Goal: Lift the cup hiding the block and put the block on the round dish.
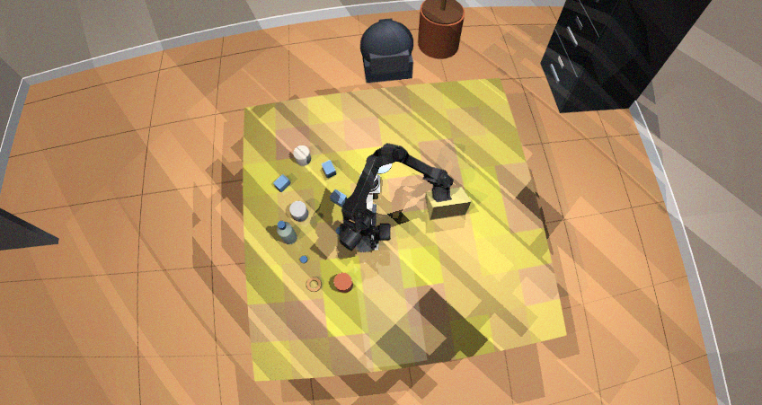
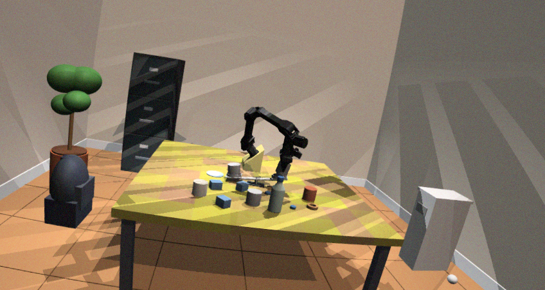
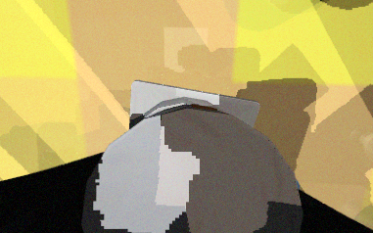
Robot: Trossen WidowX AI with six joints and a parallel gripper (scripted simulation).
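Now: gripper tip 10 mm past the grey block, 10 mm to the left of it and 30 mm above it. Also, from my gripper tip: brown ring (240 mm ahead, 120 mm to the left, 110 mm below); then pale blue round dish (130 mm behind, 360 mm to the right, 110 mm below).
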